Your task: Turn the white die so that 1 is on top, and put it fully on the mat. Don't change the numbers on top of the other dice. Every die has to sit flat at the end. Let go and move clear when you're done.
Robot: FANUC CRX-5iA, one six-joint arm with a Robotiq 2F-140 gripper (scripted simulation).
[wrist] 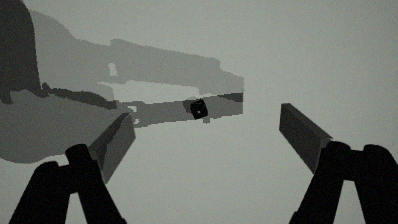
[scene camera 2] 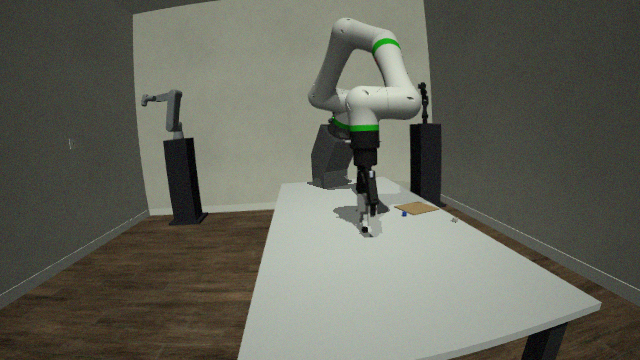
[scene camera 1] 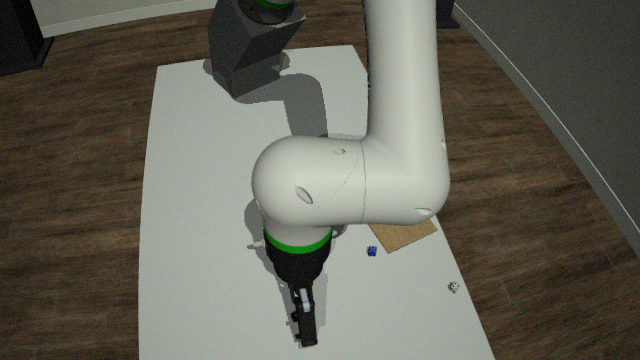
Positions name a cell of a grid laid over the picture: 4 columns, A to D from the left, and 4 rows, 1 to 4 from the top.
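I can see my gripper in scene camera 1 (B4), and scene camera 2 (C3) shows it to me as well. My gripper is also visible to me in the wrist view (C3).
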